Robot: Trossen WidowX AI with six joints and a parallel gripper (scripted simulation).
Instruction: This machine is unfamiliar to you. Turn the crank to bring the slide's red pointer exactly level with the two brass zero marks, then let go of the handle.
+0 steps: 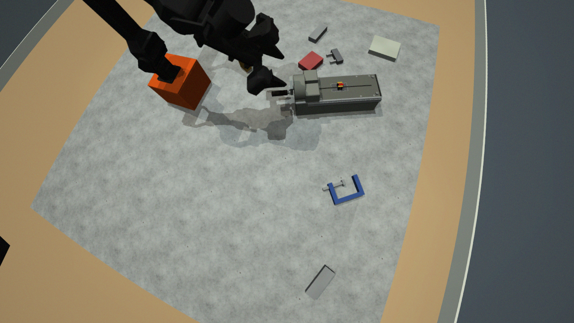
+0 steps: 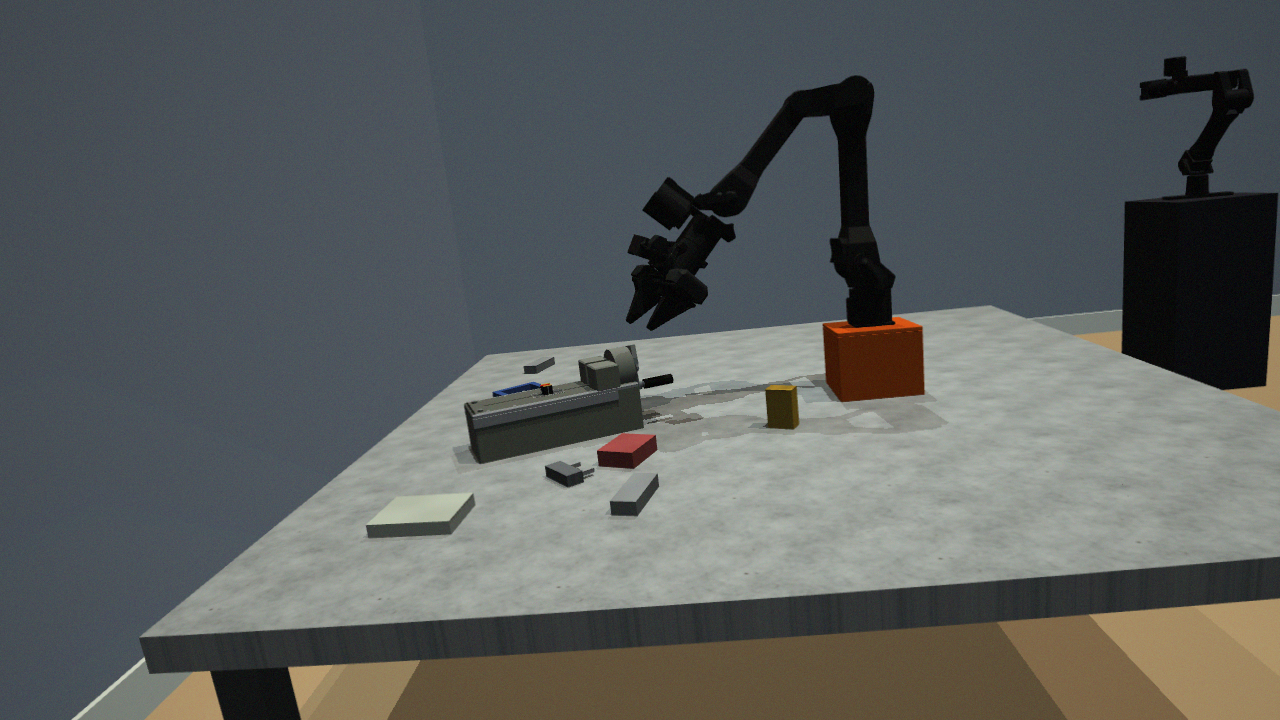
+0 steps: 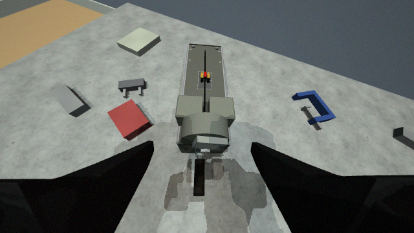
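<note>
Right now the black crank handle is 20 mm behind my gripper tip, 10 mm to the right of it and 100 mm below it. The rest, counted from my gripper tip: red pointer 150 mm ahead, 60 mm to the left, 70 mm below; then yellow block 210 mm behind, 100 mm to the left, 130 mm below; then red block 20 mm ahead, 180 mm to the left, 150 mm below.
</note>
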